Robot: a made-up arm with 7 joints. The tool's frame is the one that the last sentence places.
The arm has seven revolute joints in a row. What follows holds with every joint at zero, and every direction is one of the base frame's. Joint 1 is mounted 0.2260 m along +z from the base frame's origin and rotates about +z. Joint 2 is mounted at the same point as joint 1 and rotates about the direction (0, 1, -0.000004). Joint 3 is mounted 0.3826 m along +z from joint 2 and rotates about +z. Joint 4 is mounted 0.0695 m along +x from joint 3 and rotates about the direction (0, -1, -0.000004). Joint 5 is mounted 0.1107 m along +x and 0.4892 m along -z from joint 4 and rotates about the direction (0, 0.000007, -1). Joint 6 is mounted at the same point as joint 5 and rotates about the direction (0, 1, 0.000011). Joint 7 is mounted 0.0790 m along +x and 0.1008 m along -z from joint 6 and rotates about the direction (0, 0.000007, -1). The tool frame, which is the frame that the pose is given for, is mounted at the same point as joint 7; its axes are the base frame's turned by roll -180.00, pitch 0.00 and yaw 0.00 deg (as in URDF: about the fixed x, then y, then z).
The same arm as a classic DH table. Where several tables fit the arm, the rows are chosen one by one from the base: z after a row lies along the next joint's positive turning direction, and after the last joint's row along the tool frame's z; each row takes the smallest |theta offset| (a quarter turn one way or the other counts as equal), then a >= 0, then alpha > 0; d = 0 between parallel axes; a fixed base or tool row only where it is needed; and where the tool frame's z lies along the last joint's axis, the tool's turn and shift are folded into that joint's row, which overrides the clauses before.
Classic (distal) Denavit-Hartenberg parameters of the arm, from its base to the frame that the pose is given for. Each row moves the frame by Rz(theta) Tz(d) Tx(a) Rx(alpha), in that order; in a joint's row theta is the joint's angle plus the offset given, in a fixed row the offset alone. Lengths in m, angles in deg.
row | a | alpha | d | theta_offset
joint 1 | 0 | -90 | 0.226 | 0
joint 2 | 0 | 90 | 0 | 0
joint 3 | 0.0695 | 90 | 0.3826 | 0
joint 4 | 0.1107 | 90 | 0 | 0
joint 5 | 0 | 90 | 0.4892 | 0
joint 6 | 0.079 | -90 | 0 | 0
joint 7 | 0 | 0 | 0.1008 | 0

